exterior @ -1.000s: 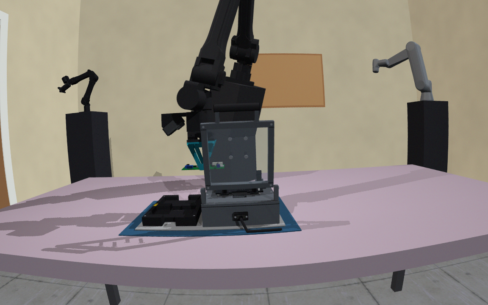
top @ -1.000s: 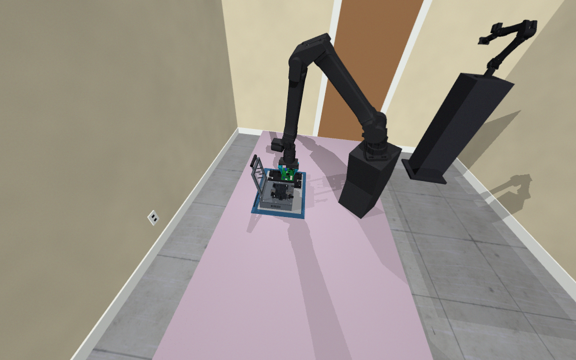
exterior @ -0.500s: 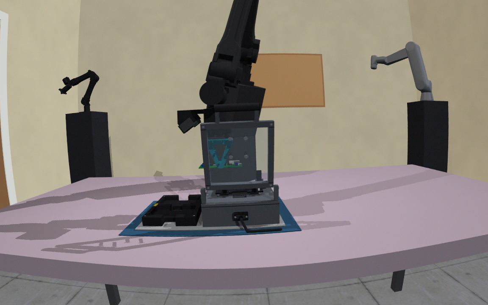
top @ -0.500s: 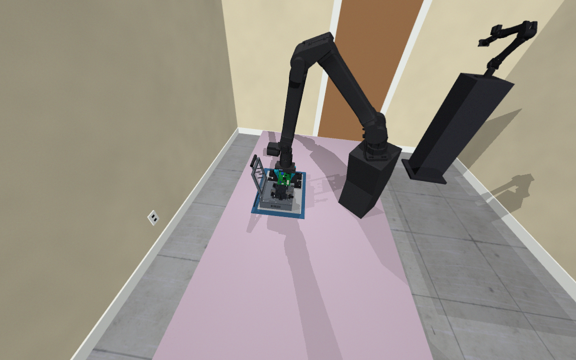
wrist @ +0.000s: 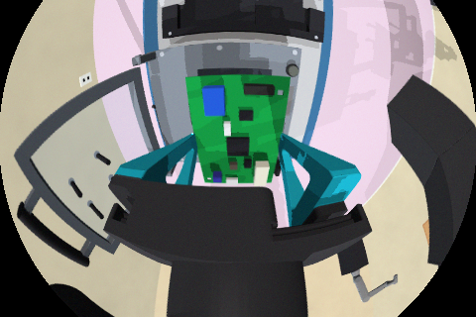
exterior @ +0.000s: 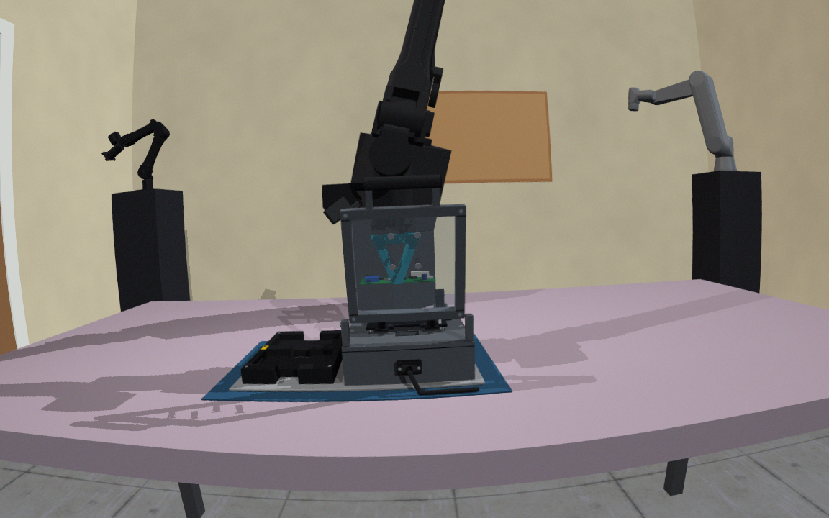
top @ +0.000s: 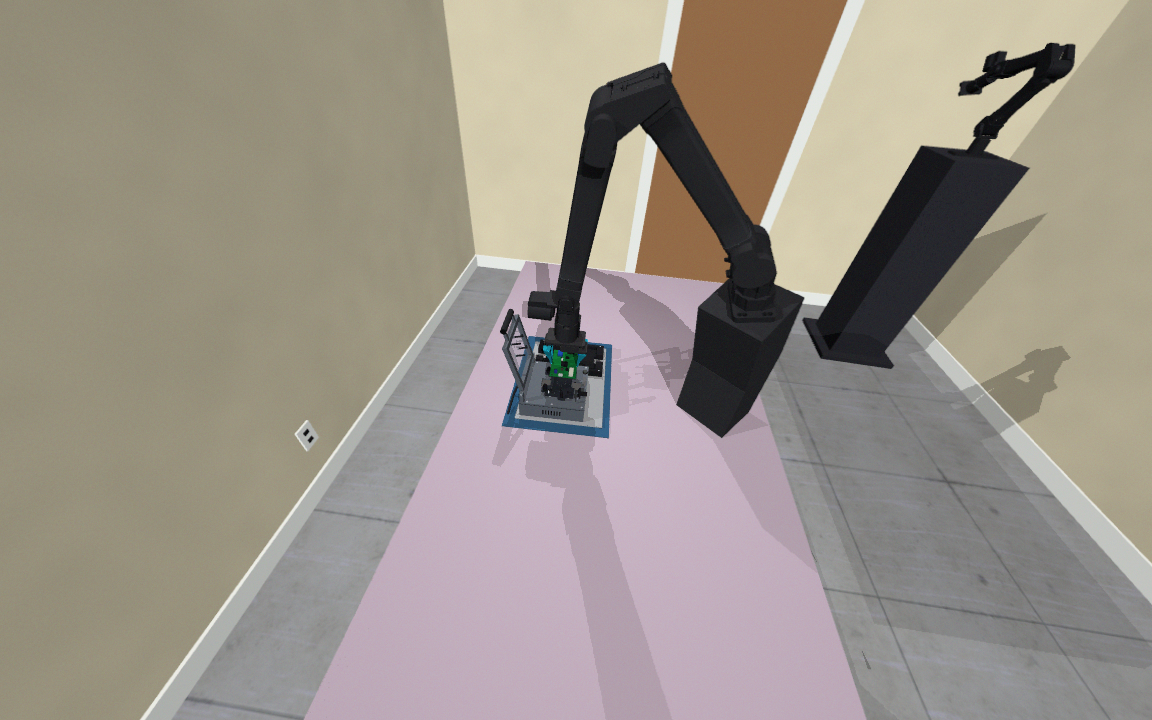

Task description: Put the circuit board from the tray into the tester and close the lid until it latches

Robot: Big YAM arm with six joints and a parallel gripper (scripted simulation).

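Now: hand 70 mm above the pin plate, 20 mm to the right of it and 10 mm short of it. From my hand the other things lie so: lid (130 mm ahead, 50 mm above, 20 mm to the left); green circuit board (right at my hand).
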